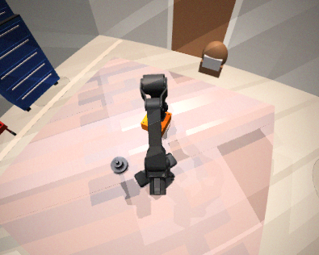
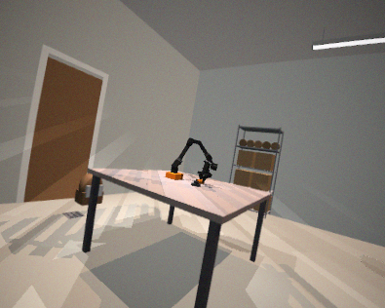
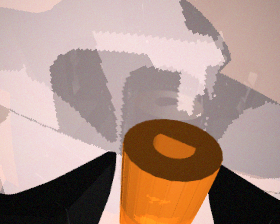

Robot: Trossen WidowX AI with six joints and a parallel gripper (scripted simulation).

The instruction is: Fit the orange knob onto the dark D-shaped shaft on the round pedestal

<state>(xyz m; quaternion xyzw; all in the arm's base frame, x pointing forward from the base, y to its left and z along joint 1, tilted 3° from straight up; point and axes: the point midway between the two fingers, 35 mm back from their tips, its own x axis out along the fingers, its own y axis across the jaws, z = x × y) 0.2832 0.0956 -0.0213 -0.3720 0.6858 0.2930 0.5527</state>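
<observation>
The orange knob is 1 cm to the right of my gripper tip and 1 cm above it. Round my gripper tip: round pedestal 18 cm to the right, 4 cm ahead, 2 cm above.
</observation>
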